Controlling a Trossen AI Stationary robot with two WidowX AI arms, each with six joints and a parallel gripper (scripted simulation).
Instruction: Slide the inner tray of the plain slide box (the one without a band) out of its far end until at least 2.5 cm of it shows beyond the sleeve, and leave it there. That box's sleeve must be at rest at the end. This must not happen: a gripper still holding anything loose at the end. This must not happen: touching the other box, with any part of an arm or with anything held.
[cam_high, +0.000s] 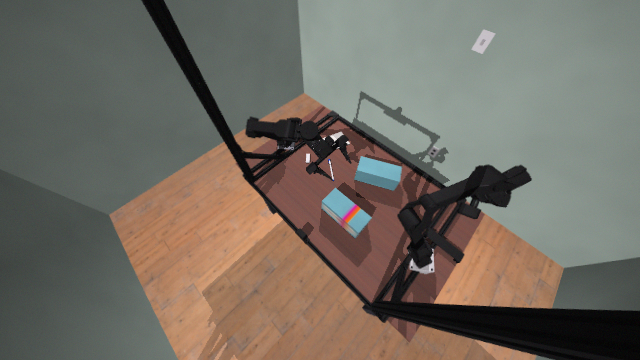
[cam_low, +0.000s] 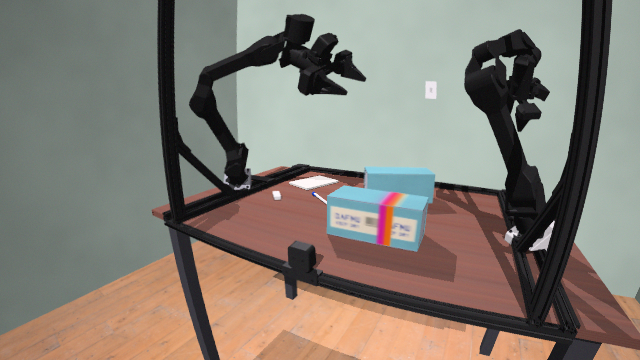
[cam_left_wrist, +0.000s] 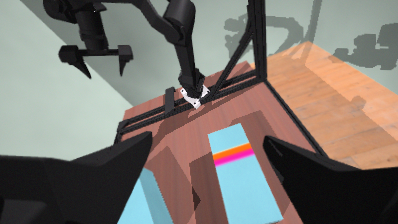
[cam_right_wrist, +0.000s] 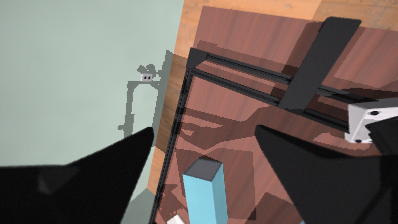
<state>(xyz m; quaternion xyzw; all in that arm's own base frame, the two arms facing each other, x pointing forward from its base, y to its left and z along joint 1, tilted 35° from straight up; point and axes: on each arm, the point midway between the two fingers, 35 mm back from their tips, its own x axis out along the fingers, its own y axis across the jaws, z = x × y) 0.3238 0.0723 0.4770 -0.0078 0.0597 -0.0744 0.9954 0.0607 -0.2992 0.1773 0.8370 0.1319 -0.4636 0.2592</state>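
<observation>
The slide box is 1 cm behind my right hand, 36 cm to the left of it and 27 cm below it. Round my right hand: white eraser (19 cm behind, 73 cm to the left, 31 cm below); then white notepad (2 cm ahead, 72 cm to the left, 31 cm below).
Right now my left hand is 33 cm above the slide box, 31 cm short of it and 6 cm to the left of it. Also, from my left hand: white eraser (37 cm below, 31 cm to the left, 12 cm ahead); then white notepad (37 cm below, 33 cm ahead, 29 cm to the left).
</observation>
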